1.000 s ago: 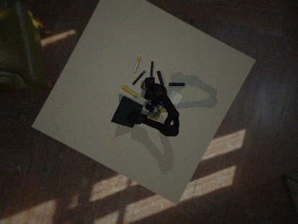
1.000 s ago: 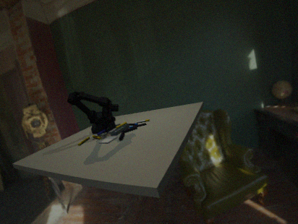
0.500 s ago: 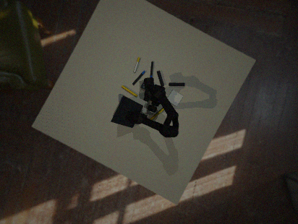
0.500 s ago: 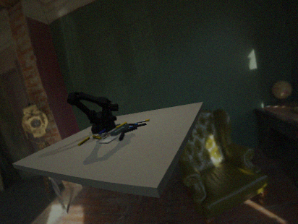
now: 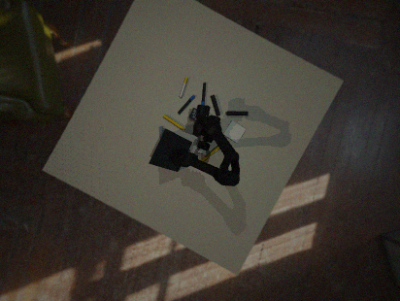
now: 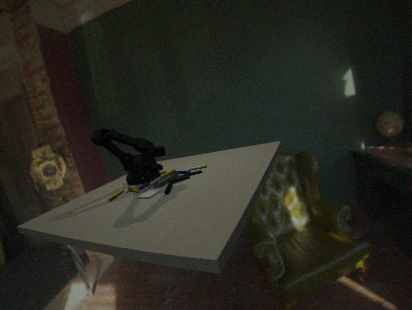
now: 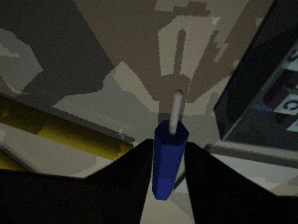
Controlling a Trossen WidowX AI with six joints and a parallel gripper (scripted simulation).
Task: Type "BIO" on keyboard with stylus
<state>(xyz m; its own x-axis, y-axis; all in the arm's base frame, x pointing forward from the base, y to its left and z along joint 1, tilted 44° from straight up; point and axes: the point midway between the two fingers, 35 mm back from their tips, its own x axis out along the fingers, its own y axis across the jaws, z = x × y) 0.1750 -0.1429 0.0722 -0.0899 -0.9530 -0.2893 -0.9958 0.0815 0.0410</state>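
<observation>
My gripper tip is now 100 mm to the left of the white note, 70 mm short of it and 30 mm above it. The rest, counted from my gripper tip: grey stylus tip (40 mm to the left); blue stylus (right at my gripper tip).
</observation>
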